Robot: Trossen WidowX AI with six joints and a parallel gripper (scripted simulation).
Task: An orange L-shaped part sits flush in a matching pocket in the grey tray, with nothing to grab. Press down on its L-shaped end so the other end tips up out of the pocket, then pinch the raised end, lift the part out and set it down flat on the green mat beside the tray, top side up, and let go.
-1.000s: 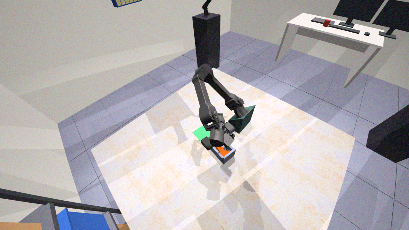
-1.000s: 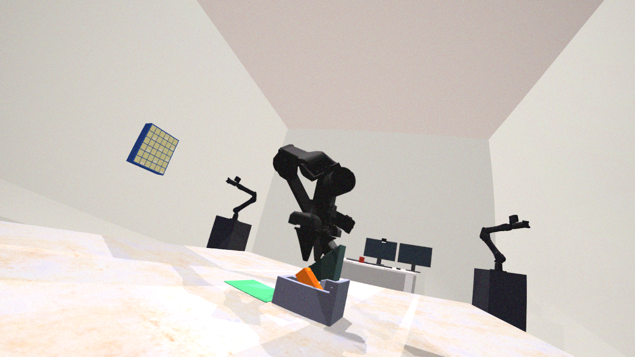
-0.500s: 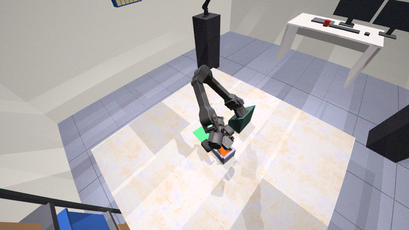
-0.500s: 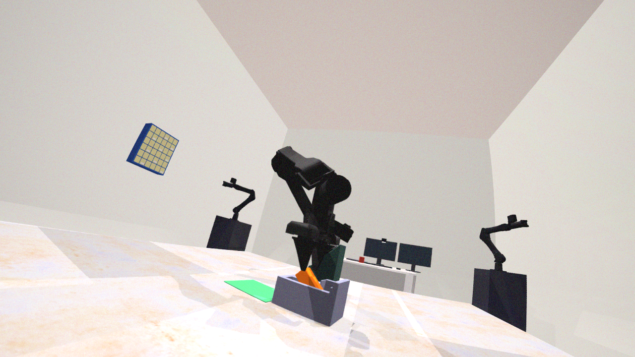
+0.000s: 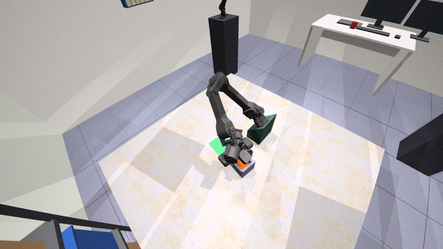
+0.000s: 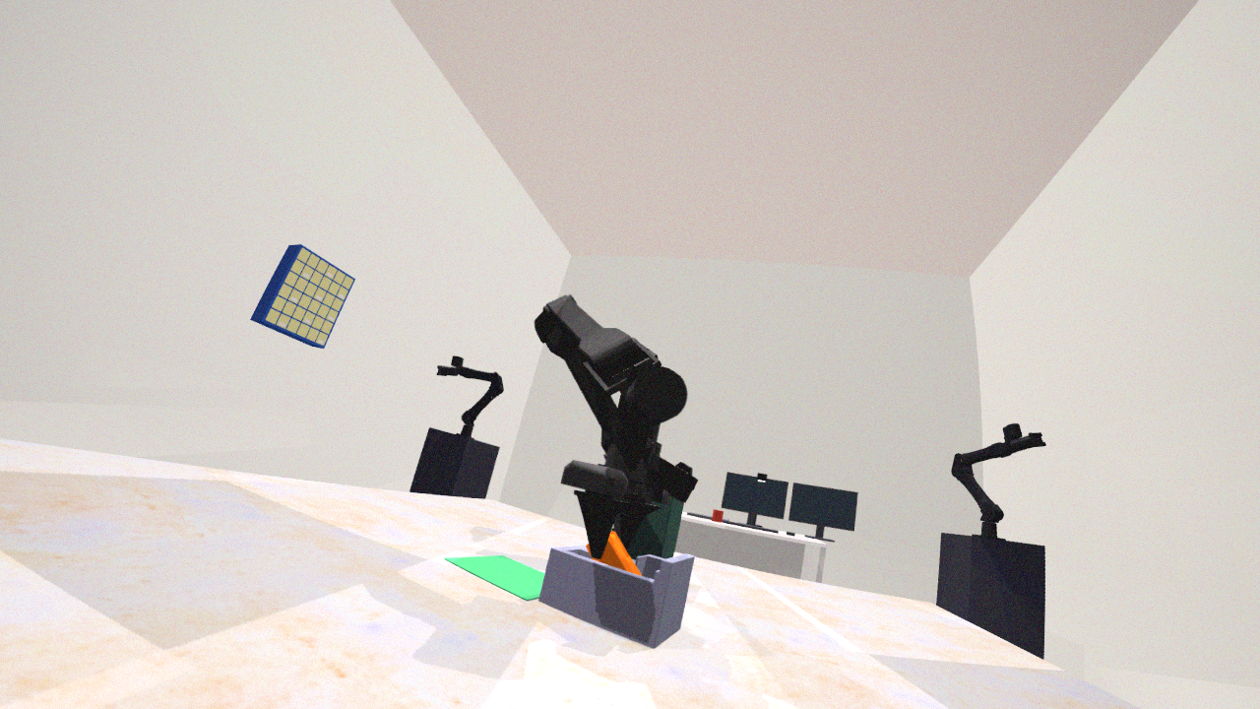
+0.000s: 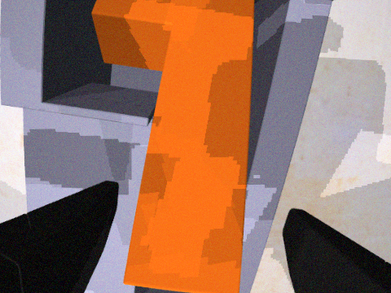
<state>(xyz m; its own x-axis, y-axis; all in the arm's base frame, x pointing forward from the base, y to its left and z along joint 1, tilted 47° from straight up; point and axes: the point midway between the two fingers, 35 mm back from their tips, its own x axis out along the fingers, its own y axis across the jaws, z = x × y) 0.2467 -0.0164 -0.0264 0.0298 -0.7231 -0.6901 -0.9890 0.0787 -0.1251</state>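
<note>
The green mat lies 14 cm to the right of my gripper tip, 8 cm below it and 4 cm behind it. Round my gripper tip: orange L-shaped part: 4 cm to the left, 3 cm below, 2 cm behind.
</note>
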